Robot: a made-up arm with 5 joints.
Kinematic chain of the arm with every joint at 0, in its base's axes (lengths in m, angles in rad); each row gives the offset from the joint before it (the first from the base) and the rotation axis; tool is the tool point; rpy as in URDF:
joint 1: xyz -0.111 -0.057 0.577 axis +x
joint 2: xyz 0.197 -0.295 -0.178 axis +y
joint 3: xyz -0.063 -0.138 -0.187 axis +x
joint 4: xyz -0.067 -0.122 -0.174 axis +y
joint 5: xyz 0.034 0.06 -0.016 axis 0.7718 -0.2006 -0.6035
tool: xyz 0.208 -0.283 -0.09 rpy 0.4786 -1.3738 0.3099
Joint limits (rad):
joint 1: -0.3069..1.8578
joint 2: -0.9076..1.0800
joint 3: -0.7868..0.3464
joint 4: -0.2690..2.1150
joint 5: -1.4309..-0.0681
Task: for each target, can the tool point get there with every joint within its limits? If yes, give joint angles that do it. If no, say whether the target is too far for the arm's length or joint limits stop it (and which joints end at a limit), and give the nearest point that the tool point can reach.
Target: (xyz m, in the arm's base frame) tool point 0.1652 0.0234 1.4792
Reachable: no: joint limits stop it (at a limit: joint 1, joint 2, joint 3, joint 4) | nearest point 0.3259 -0.6355 0.6916 | short by 1.039 m
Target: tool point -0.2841 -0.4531 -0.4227
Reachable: yes | joints 0.5304 0.2424 -0.3509 1.8759 -0.6665
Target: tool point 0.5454 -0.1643 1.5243
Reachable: no: joint limits stop it (at a limit: joint 1, joint 2, joint 3, joint 4) | nearest point 0.3437 -0.6195 0.6799 | short by 0.980 m
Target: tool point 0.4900 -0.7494 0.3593
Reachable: yes | joints -0.0806 -0.7117 -0.3337 0.1474 -1.0667
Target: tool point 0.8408 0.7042 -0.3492
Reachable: no: too far | nearest point 0.5806 0.5623 -0.1766 | short by 0.343 m
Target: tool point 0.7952 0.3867 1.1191
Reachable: no: joint limits stop it (at a limit: joint 1, joint 2, joint 3, joint 5) | nearest point 0.6651 0.6366 0.4321 | short by 0.743 m
